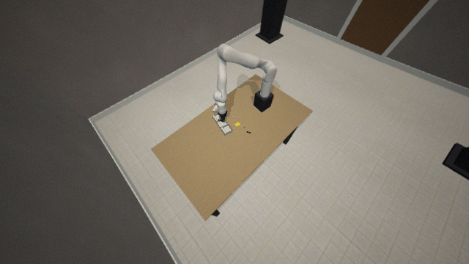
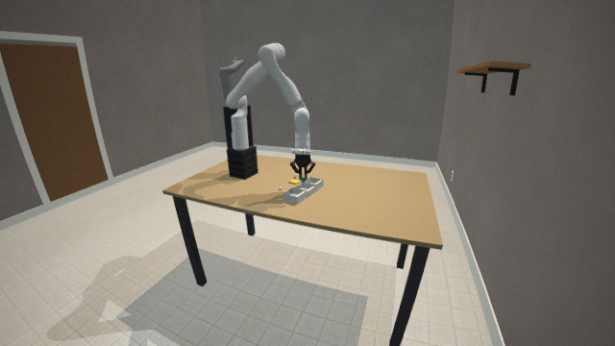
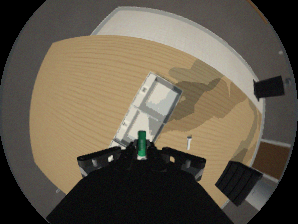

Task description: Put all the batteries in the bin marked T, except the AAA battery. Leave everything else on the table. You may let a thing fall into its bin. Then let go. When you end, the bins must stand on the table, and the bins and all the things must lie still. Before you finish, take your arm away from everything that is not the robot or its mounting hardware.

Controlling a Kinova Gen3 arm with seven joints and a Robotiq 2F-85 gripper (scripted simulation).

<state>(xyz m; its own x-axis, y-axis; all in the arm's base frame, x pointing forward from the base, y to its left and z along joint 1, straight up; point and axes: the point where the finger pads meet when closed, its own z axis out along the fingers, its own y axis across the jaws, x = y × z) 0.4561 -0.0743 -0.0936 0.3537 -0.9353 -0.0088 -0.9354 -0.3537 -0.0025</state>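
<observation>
Now: the grey bin 6 cm below my hand, 1 cm to the right of it and 1 cm ahead of it. The rest, counted from my hand: green battery 2 cm below; pale stick-like item 12 cm behind, 8 cm below, 3 cm to the right; yellow block 10 cm behind, 9 cm to the left, 8 cm below.
</observation>
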